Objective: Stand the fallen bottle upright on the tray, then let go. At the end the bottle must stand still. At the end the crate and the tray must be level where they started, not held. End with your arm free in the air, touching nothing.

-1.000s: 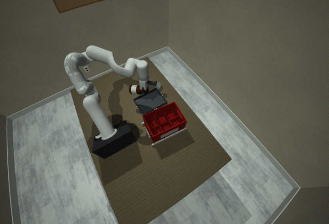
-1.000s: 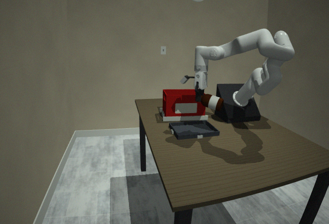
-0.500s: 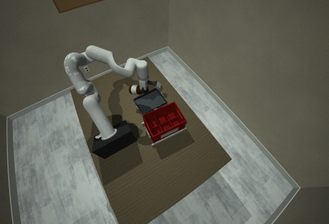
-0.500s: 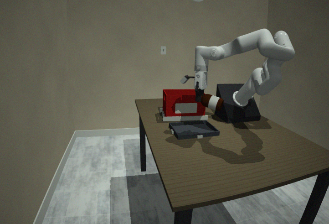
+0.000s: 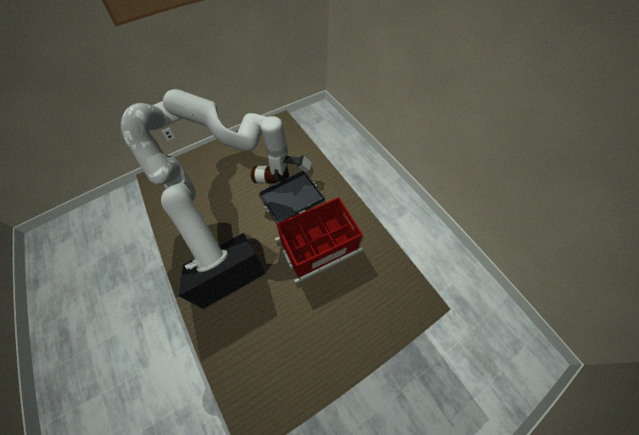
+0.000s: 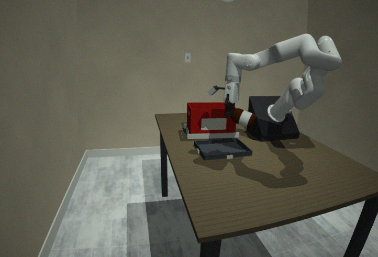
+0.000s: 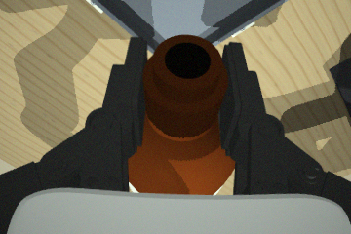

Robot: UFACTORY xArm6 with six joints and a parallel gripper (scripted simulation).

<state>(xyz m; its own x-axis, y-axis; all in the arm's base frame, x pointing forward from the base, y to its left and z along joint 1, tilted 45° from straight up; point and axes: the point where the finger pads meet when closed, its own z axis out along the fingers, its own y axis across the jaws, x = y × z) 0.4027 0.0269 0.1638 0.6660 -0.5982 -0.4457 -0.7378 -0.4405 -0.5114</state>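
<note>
My hand is 40 mm to the right of the brown bottle, 40 mm past it and 20 mm above it. Round my hand: dark grey tray: 190 mm below, 30 mm ahead; then red crate: 270 mm to the right, 120 mm below, 20 mm behind.
</note>
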